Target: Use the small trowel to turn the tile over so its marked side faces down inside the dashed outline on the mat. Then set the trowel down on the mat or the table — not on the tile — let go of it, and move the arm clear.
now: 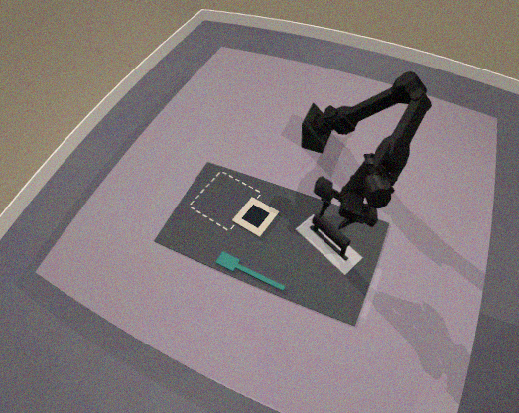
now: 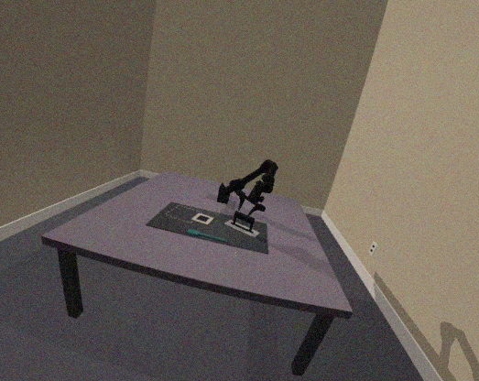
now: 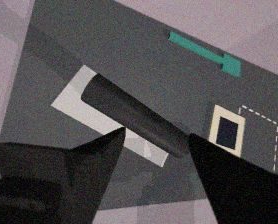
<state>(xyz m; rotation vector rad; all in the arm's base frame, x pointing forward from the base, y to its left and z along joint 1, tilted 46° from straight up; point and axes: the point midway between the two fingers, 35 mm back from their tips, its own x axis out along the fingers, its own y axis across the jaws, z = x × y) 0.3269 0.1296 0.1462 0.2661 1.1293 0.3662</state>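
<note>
The dark mat is 150 mm to the right of my gripper tip, 110 mm below it and 60 mm ahead of it. From my gripper tip the other things lie so: teal flat tool (200 mm ahead, 160 mm to the right, 90 mm below); then tan square tile (220 mm to the right, 90 mm below, 30 mm ahead).
</note>
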